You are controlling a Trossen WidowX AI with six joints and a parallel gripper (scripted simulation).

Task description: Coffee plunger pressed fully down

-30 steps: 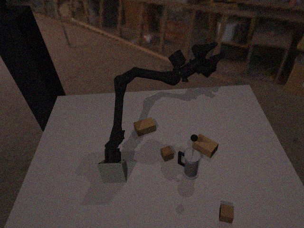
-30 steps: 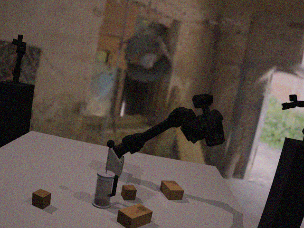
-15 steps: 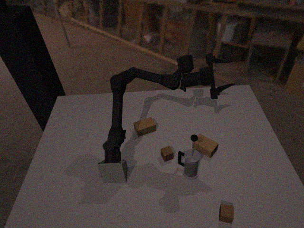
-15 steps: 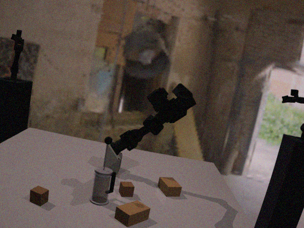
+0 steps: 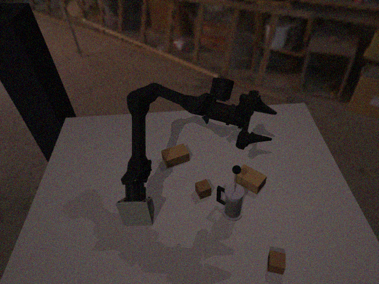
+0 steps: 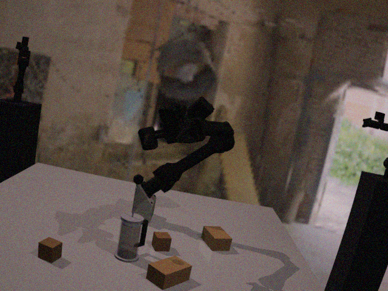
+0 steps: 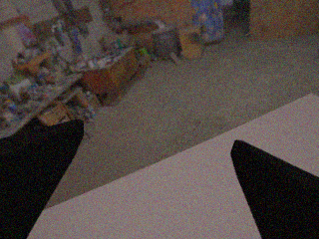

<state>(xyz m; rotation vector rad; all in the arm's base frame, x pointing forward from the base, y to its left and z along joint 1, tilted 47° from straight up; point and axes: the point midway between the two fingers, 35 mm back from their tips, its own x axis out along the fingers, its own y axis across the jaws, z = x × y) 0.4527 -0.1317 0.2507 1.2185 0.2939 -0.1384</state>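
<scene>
Right now the coffee press is 27 cm below my gripper tip, 12 cm behind it and 5 cm to the right of it.
</scene>
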